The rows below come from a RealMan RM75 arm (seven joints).
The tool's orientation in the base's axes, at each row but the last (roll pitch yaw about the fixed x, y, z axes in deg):
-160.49 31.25 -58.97
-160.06 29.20 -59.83
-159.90 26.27 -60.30
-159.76 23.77 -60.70
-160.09 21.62 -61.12
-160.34 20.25 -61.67
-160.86 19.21 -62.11
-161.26 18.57 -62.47
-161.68 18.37 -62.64
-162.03 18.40 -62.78
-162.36 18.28 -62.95
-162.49 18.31 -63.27
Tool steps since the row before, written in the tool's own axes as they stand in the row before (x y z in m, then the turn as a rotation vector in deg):
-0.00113 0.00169 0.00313 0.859 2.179 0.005
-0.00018 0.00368 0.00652 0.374 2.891 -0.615
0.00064 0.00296 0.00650 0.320 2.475 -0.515
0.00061 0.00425 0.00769 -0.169 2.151 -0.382
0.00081 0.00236 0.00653 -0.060 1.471 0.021
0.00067 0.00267 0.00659 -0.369 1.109 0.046
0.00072 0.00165 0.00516 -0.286 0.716 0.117
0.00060 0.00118 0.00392 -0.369 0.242 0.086
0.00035 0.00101 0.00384 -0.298 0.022 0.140
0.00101 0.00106 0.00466 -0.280 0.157 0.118
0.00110 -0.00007 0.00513 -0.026 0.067 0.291
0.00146 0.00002 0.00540 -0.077 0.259 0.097
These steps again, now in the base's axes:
-0.00191 0.00211 -0.00242 -1.576 -1.362 -1.072
-0.00296 0.00263 -0.00636 -2.467 -1.581 -0.538
-0.00175 0.00197 -0.00667 -2.111 -1.347 -0.471
-0.00260 0.00192 -0.00819 -2.027 -0.782 -0.285
-0.00087 0.00158 -0.00675 -1.324 -0.448 -0.462
-0.00113 0.00147 -0.00690 -1.138 -0.057 -0.263
-0.00040 0.00104 -0.00535 -0.743 0.041 -0.232
-0.00021 0.00072 -0.00407 -0.364 0.262 -0.033
-0.00020 0.00093 -0.00387 -0.130 0.301 -0.039
0.00013 0.00068 -0.00484 -0.245 0.230 -0.064
0.00122 0.00117 -0.00497 -0.032 0.116 -0.274
0.00133 0.00093 -0.00535 -0.252 0.015 -0.138

